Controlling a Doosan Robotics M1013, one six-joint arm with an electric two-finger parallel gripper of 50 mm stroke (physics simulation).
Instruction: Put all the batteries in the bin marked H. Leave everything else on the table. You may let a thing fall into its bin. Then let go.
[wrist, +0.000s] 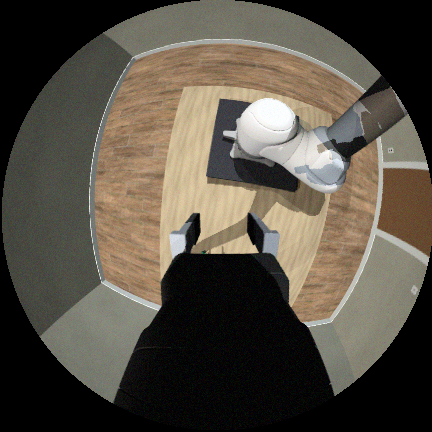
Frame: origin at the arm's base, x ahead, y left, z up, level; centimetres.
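Seen in the pictures: gripper, fingertip midpoint: (223, 222).
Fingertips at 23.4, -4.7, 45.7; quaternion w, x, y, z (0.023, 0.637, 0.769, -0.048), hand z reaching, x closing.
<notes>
A point is followed by its place in that frame, as x, y, z.
My gripper (223, 222) @(23.4, -4.7, 45.7) is open and empty, with its two dark fingertips wide apart, high above the wooden table (187, 165) @(14.5, -26.4, -3.5). A tiny dark green thing (204, 252) @(51.8, -12.7, -2.6) shows at the upper edge of the black gripper body, between the fingers; it is too small and too covered to tell what it is. The batteries and the bin marked H do not show in the wrist view. The black gripper body hides the near part of the table.
The white robot base and arm (267, 127) @(3.9, 0.7, 26.5) stand on a black mounting plate (220, 162) @(11.8, -11.8, 1.3) at the far side of the table. The arm reaches out to the upper right. Wooden floor (125, 200) surrounds the table, with grey walls beyond.
</notes>
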